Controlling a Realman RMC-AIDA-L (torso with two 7-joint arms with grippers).
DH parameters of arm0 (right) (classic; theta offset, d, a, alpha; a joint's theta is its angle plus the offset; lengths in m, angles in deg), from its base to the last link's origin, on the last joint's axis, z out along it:
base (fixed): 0 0 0 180
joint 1: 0 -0.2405 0 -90
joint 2: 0 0 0 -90
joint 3: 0 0.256 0 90
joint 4: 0 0 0 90
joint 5: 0 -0.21 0 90
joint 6: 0 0 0 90
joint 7: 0 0.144 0 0
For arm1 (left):
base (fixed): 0 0 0 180
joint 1: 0 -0.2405 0 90
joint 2: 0 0 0 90
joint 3: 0 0.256 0 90
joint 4: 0 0 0 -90
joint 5: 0 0.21 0 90
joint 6: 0 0 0 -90
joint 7: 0 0.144 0 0
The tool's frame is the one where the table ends.
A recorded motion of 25 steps. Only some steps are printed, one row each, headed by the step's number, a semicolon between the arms.
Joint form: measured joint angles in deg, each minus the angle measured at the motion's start. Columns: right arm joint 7, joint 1, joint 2, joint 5, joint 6, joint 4, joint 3; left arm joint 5, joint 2, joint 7, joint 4, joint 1, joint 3, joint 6.
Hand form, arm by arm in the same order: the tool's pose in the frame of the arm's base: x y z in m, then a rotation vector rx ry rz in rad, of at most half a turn. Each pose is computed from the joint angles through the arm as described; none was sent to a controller.
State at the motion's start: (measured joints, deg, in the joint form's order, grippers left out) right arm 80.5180 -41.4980 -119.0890 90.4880 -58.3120 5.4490 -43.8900; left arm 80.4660 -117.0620 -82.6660 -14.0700 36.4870 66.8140 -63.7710
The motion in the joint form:
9: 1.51 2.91 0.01 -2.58 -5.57 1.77 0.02; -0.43 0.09 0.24 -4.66 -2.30 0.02 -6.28
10: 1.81 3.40 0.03 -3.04 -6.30 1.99 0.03; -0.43 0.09 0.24 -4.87 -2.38 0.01 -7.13
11: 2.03 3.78 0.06 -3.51 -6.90 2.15 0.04; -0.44 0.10 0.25 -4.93 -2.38 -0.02 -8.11
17: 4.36 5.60 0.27 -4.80 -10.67 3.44 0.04; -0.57 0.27 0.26 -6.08 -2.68 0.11 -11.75
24: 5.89 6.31 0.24 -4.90 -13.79 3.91 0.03; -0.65 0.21 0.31 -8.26 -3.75 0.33 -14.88
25: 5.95 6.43 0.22 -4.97 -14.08 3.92 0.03; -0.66 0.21 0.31 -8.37 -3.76 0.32 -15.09
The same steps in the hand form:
9: 0.2615 0.3624 -0.0691 -2.2336 1.3042 0.9468; -0.2498 0.3502 -0.0558 -2.5407 -1.0224 -0.8541
10: 0.2625 0.3609 -0.0673 -2.2243 1.3120 0.9660; -0.2480 0.3490 -0.0552 -2.5508 -1.0158 -0.8678
11: 0.2632 0.3599 -0.0656 -2.2154 1.3179 0.9830; -0.2460 0.3477 -0.0547 -2.5627 -1.0104 -0.8834
17: 0.2648 0.3541 -0.0563 -2.1904 1.3507 1.0711; -0.2384 0.3436 -0.0502 -2.6074 -0.9713 -0.9402
24: 0.2616 0.3488 -0.0535 -2.2019 1.3694 1.1320; -0.2328 0.3383 -0.0453 -2.6423 -0.9241 -0.9903
25: 0.2615 0.3480 -0.0533 -2.2016 1.3713 1.1381; -0.2321 0.3382 -0.0449 -2.6448 -0.9205 -0.9941

